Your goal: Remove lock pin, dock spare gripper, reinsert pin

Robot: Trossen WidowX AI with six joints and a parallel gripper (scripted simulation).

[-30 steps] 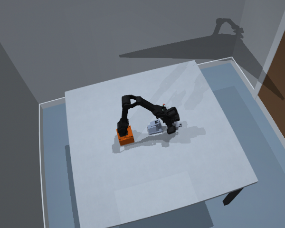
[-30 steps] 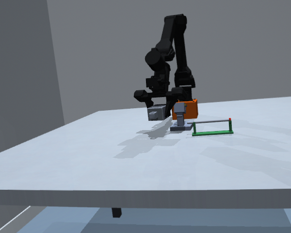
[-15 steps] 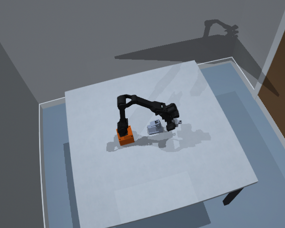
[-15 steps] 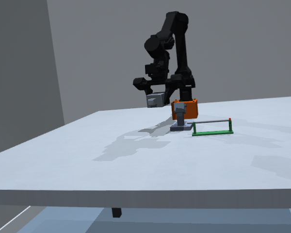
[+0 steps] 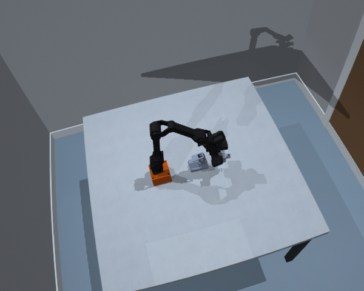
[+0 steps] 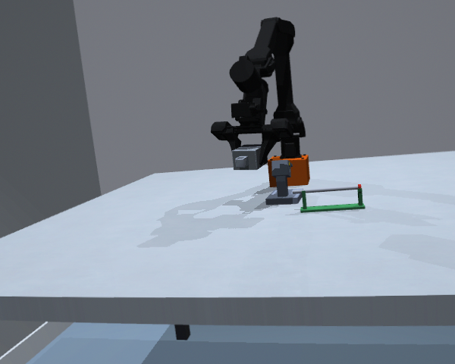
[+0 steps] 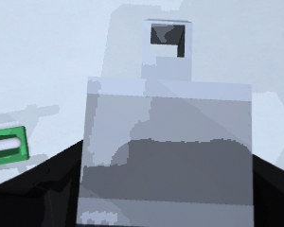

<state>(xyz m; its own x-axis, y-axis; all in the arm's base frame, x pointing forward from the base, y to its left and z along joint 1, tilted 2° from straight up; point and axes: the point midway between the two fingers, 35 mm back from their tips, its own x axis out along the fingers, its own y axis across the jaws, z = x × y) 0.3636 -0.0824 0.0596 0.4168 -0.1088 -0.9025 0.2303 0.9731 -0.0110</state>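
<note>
My gripper tip is 2 cm short of the green rack, 18 cm to the right of it and 9 cm above it. Also, from my gripper tip: grey mount 12 cm behind, 7 cm to the left, 6 cm below; then dark spare gripper 1 cm above.
</note>
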